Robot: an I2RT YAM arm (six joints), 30 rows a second.
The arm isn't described. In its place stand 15 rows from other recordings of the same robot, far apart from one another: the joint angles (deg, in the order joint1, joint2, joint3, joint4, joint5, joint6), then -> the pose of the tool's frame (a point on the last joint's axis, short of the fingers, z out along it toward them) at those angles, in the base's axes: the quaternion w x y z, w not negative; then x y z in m.
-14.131 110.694 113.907 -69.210 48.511 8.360 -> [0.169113 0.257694 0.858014 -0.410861 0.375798 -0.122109 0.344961]
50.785 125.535 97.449 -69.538 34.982 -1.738 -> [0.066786 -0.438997 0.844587 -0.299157 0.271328 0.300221 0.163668]
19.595 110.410 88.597 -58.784 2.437 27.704 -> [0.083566 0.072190 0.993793 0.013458 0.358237 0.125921 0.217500]
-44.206 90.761 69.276 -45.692 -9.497 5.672 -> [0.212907 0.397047 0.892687 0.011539 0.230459 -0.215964 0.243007]
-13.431 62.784 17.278 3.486 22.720 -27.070 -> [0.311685 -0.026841 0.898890 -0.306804 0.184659 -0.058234 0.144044]
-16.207 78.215 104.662 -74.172 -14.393 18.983 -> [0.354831 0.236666 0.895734 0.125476 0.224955 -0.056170 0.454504]
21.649 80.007 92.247 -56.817 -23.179 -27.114 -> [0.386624 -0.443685 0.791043 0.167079 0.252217 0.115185 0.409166]
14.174 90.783 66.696 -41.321 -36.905 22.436 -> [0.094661 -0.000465 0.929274 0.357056 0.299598 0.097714 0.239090]
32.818 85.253 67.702 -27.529 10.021 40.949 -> [0.352852 0.098551 0.915933 0.163860 0.278038 0.171936 0.282700]
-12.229 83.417 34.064 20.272 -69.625 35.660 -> [0.307609 0.022731 0.764261 0.566362 0.271288 -0.024650 0.186963]
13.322 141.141 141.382 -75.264 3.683 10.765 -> [0.134041 -0.017923 0.990806 -0.003980 0.485734 0.112670 0.234361]
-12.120 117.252 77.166 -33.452 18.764 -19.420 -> [0.092085 -0.038872 0.975965 -0.193652 0.386225 -0.094653 0.133046]
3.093 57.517 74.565 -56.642 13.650 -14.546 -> [0.409970 -0.087738 0.895529 -0.149176 0.178736 0.001245 0.396178]
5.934 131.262 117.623 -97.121 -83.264 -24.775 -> [0.025893 0.079246 -0.740648 -0.666701 0.412740 0.078445 0.239386]
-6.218 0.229 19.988 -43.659 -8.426 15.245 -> [0.537365 0.116291 0.828771 0.104188 0.066318 -0.001978 0.209602]
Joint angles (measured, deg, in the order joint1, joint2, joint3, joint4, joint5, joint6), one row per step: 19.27, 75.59, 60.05, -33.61, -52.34, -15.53; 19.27, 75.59, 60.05, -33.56, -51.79, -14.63; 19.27, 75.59, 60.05, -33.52, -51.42, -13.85; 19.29, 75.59, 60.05, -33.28, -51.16, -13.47; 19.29, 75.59, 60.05, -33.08, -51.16, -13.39; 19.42, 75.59, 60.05, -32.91, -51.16, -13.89; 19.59, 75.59, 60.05, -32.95, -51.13, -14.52; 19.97, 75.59, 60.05, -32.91, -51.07, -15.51; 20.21, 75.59, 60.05, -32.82, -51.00, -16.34; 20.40, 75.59, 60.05, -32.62, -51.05, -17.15
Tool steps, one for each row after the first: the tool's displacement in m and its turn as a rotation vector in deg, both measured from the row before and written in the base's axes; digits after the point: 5 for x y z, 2 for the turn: 0.00030, -0.00012, -0.00015, -0.27, 0.61, -0.78; 0.00021, -0.00008, -0.00009, -0.15, 0.55, -0.61; 0.00036, 0.00012, 0.00017, -0.06, 0.04, -0.33; 0.00024, 0.00008, 0.00022, 0.08, -0.12, -0.04; -0.00006, 0.00063, 0.00019, -0.01, -0.60, 0.36; -0.00038, 0.00070, -0.00006, -0.12, -0.52, 0.45; -0.00071, 0.00163, 0.00002, -0.16, -0.92, 0.81; -0.00036, 0.00104, 0.00008, -0.12, -0.83, 0.58; -0.00018, 0.00091, 0.00024, 0.00, -0.88, 0.60
